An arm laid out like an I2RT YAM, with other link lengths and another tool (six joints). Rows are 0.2 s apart.
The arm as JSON. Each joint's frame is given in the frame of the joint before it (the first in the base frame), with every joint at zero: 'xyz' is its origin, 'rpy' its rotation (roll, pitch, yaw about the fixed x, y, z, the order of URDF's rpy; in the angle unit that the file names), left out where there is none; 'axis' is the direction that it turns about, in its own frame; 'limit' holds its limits. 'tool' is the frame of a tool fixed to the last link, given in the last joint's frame.
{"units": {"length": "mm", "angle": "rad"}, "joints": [
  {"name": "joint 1", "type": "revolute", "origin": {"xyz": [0.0, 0.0, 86.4]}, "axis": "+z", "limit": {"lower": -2.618, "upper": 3.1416}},
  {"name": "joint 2", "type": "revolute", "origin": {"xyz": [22.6, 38.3, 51.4], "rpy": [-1.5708, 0.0, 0.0]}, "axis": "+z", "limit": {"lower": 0.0, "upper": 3.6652}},
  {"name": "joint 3", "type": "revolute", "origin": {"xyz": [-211.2, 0.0, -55.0], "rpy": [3.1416, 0.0, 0.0]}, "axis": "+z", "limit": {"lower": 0.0, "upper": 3.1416}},
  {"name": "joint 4", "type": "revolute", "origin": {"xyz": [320.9, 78.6, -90.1]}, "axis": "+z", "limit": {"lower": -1.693, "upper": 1.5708}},
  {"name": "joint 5", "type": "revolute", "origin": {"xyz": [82.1, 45.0, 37.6], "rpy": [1.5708, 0.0, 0.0]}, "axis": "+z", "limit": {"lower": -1.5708, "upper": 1.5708}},
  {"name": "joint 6", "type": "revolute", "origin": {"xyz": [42.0, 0.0, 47.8], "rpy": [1.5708, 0.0, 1.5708]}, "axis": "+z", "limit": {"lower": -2.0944, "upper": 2.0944}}
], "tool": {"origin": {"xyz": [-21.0, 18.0, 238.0], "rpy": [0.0, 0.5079, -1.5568]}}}
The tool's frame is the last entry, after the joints.
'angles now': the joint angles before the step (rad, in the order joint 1, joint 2, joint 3, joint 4, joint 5, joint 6). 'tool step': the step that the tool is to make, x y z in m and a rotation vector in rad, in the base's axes. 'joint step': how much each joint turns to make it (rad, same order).
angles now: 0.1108 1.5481 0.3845 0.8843 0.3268 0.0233
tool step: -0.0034 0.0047 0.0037 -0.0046 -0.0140 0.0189
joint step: 0.0025 -0.0182 -0.0251 0.0237 -0.0142 -0.0109
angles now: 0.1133 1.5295 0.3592 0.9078 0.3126 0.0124
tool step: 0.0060 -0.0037 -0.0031 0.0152 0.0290 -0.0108
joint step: -0.0109 -0.0033 0.0346 -0.0708 -0.0052 0.0184
